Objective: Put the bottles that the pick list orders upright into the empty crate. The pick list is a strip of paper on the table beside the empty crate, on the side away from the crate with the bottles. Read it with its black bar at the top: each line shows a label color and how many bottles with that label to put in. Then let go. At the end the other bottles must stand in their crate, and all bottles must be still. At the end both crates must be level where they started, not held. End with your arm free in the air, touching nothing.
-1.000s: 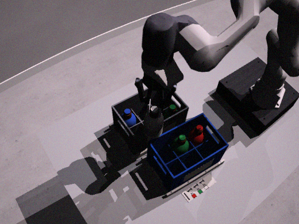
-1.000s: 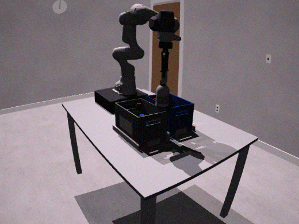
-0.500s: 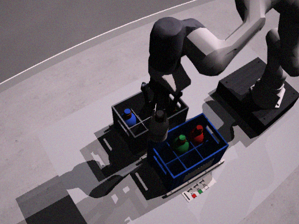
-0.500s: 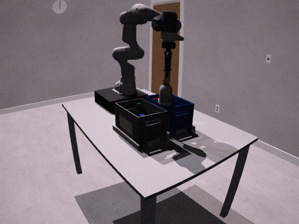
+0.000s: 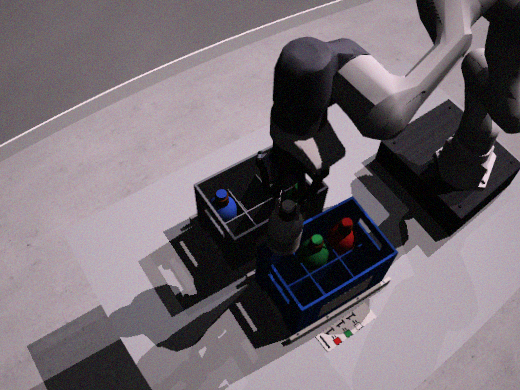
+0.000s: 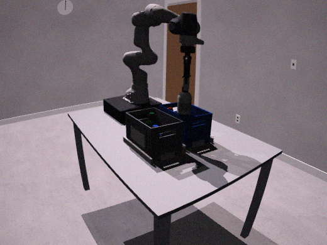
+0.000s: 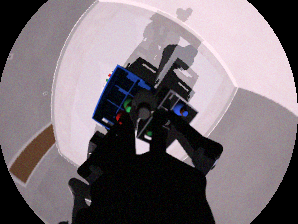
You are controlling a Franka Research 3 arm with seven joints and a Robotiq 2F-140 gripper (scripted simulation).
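The white-labelled bottle lies 8 cm below my hand. Round my hand: black crate 9 cm behind, 15 cm to the right, 26 cm below; then blue crate 7 cm behind, 8 cm to the left, 26 cm below; then red-label bottle 16 cm behind, 6 cm to the left, 26 cm below.
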